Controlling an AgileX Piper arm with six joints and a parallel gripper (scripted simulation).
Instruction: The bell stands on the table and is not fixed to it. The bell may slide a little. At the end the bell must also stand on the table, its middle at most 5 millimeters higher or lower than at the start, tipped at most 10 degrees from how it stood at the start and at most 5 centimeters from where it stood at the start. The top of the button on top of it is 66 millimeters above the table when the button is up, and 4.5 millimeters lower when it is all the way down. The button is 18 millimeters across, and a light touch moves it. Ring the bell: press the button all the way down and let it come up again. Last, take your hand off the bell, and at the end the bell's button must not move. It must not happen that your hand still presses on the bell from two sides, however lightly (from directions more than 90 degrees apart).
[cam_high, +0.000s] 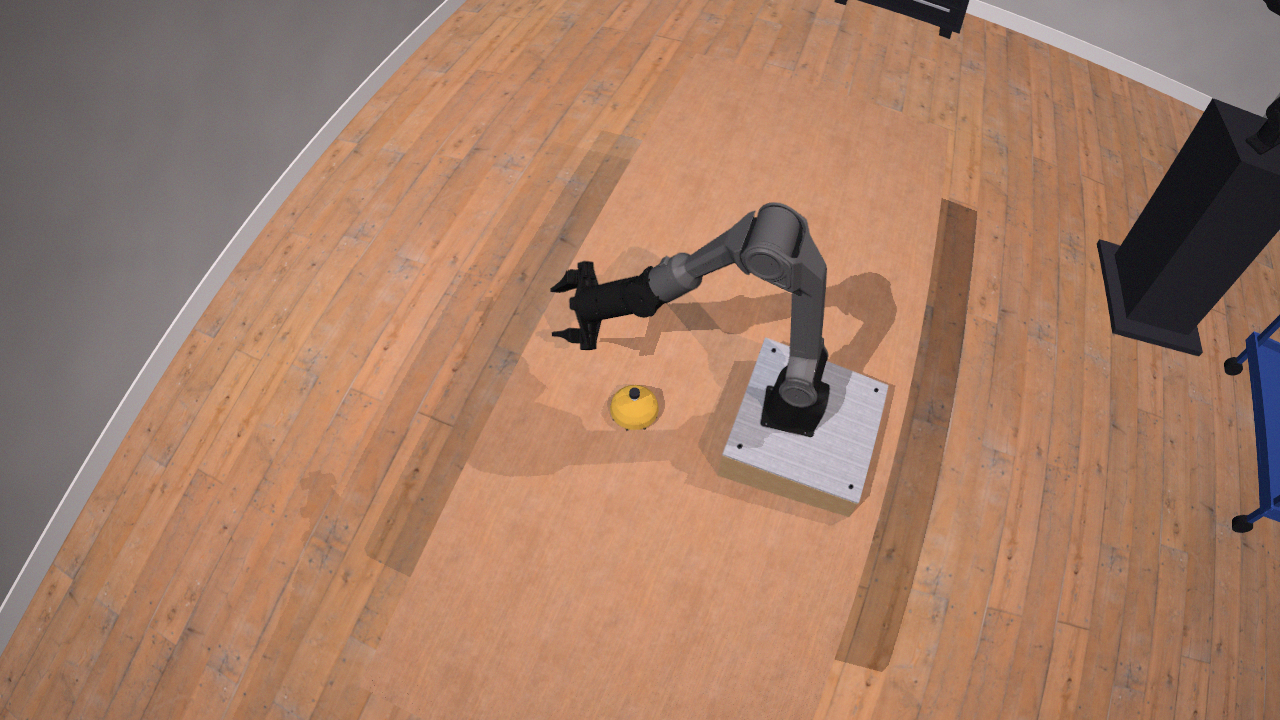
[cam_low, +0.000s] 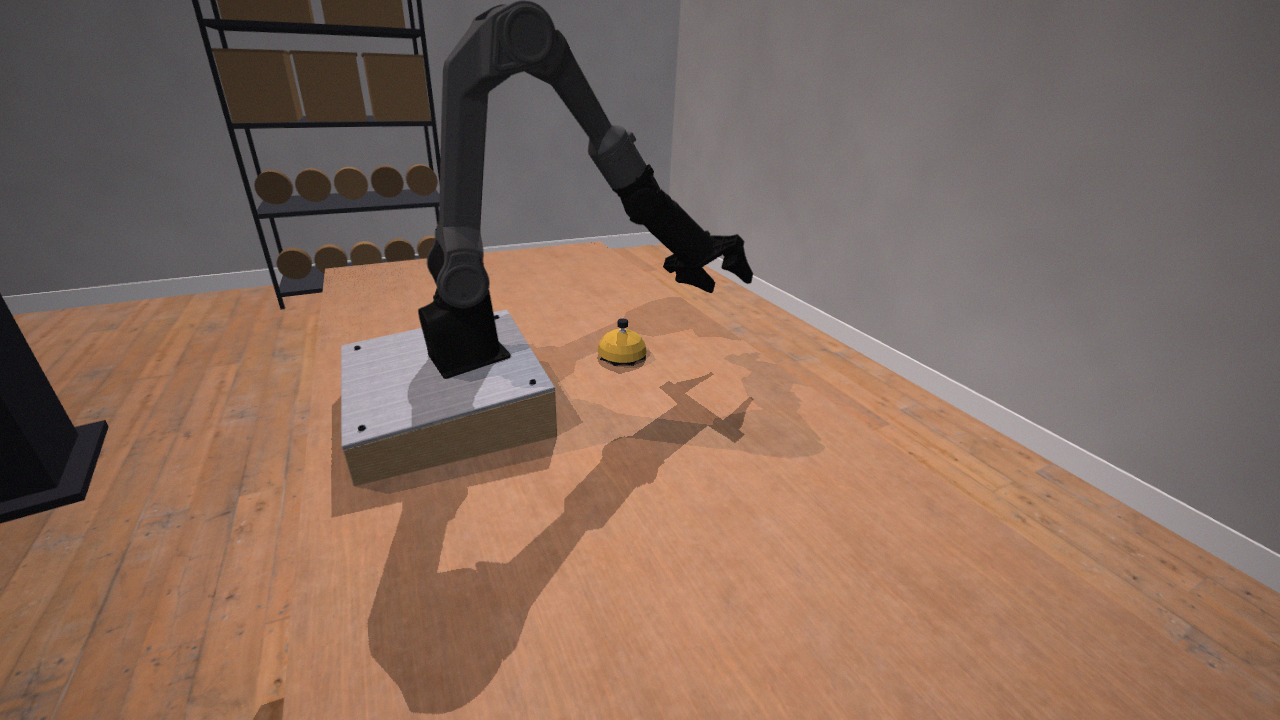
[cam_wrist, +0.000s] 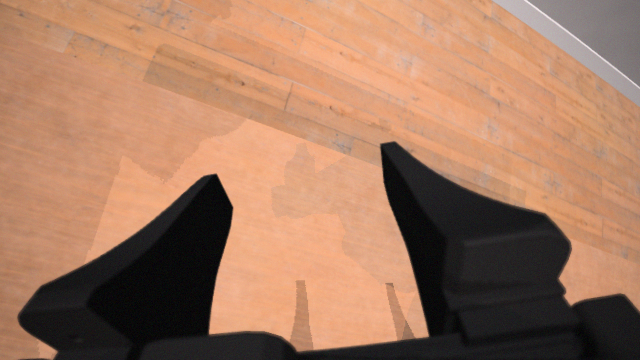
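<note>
Right now the button is 150 mm behind my hand, 80 mm to the left of it and 80 mm below it. From my hand the other things lie so: bell 150 mm behind, 80 mm to the left, 100 mm below.
</note>
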